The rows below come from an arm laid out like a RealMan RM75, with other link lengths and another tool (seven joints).
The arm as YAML. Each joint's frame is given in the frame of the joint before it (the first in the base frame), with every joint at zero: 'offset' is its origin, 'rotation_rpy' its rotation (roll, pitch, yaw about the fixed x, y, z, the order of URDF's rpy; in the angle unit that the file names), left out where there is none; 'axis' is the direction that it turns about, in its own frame. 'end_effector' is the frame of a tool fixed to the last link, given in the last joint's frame.
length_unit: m
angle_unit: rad
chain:
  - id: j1
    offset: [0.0, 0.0, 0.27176]
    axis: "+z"
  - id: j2
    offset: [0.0, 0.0, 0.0]
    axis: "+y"
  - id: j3
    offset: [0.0, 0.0, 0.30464]
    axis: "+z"
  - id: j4
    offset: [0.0, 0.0, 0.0]
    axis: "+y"
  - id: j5
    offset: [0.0, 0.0, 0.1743]
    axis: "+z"
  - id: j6
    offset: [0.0, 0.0, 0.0]
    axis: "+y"
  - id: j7
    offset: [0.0, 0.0, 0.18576]
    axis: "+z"
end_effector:
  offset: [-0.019, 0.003, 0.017]
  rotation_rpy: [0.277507, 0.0, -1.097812]
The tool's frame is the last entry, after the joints.
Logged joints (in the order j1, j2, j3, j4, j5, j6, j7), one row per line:
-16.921, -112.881, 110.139, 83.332, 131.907, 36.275, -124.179
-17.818, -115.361, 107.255, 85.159, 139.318, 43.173, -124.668
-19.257, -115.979, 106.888, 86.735, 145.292, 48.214, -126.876
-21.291, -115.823, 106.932, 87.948, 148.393, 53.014, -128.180
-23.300, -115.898, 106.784, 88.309, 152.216, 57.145, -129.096
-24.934, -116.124, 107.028, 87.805, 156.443, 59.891, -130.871
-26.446, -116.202, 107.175, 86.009, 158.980, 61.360, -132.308
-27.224, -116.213, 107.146, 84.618, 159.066, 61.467, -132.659
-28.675, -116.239, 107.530, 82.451, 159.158, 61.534, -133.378
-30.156, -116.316, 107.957, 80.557, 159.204, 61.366, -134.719
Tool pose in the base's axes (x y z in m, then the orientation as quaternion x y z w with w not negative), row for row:
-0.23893, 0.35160, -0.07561, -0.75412, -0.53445, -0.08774, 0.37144
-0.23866, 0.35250, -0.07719, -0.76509, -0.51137, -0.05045, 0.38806
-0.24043, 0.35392, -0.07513, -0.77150, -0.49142, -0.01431, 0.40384
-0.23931, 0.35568, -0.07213, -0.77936, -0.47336, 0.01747, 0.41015
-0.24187, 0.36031, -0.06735, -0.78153, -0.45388, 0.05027, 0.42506
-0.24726, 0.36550, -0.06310, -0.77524, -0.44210, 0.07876, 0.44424
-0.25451, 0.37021, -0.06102, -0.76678, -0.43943, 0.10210, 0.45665
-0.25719, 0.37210, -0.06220, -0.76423, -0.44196, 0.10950, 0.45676
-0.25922, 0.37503, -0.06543, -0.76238, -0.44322, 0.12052, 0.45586
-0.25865, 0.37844, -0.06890, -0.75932, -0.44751, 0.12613, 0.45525
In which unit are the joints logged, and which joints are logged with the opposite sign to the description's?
The joints are logged in degrees. Opposite sign: none.
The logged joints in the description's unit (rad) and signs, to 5 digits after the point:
-0.29533, -1.97015, 1.92229, 1.45442, 2.30221, 0.63312, -2.16733
-0.31098, -2.01343, 1.87195, 1.48630, 2.43156, 0.75351, -2.17587
-0.33610, -2.02422, 1.86555, 1.51381, 2.53582, 0.84149, -2.21440
-0.37160, -2.02149, 1.86632, 1.53498, 2.58995, 0.92527, -2.23716
-0.40666, -2.02280, 1.86373, 1.54128, 2.65667, 0.99737, -2.25315
-0.43518, -2.02675, 1.86799, 1.53249, 2.73045, 1.04530, -2.28413
-0.46157, -2.02811, 1.87056, 1.50114, 2.77472, 1.07093, -2.30921
-0.47515, -2.02830, 1.87005, 1.47686, 2.77623, 1.07280, -2.31534
-0.50047, -2.02875, 1.87675, 1.43904, 2.77783, 1.07397, -2.32789
-0.52632, -2.03010, 1.88421, 1.40598, 2.77863, 1.07104, -2.35129

